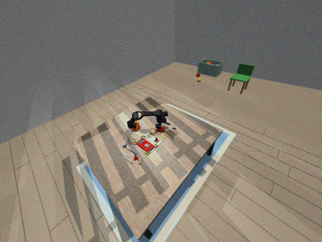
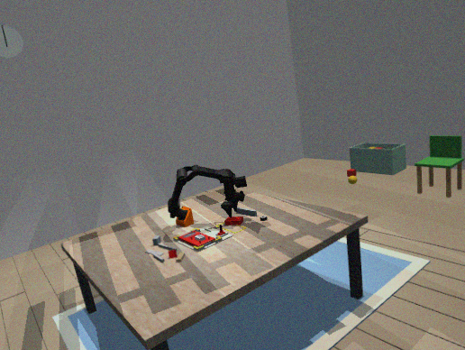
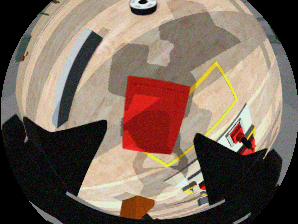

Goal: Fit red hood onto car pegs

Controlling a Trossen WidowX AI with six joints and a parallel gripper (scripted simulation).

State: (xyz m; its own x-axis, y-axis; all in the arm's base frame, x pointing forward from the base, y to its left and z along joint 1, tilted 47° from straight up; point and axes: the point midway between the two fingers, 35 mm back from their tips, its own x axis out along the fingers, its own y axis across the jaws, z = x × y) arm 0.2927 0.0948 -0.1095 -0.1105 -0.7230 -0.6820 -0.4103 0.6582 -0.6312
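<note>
Now: the red hood 40 mm below my gripper tip. Also, from my gripper tip: yellow-edged jig (10 mm behind, 260 mm to the right, 40 mm below).
</note>
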